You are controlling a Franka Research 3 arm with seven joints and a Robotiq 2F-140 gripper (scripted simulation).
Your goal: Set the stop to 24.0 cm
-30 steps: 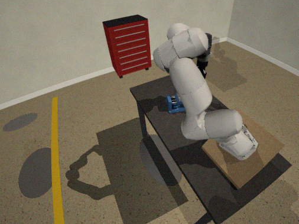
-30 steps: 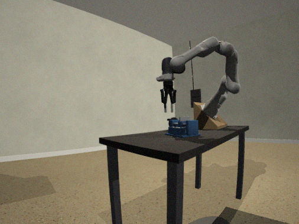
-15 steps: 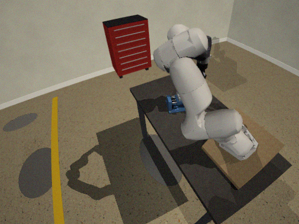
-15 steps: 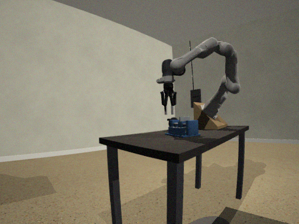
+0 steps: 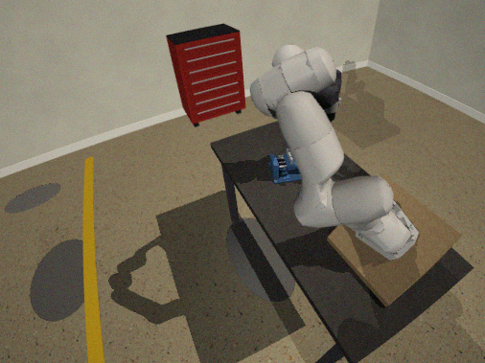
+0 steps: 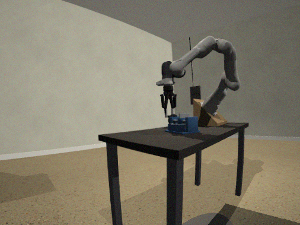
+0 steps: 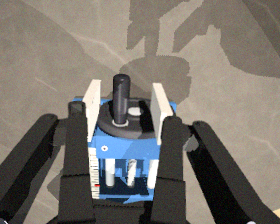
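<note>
Now: hand 2 cm above the handwheel grip.
</note>
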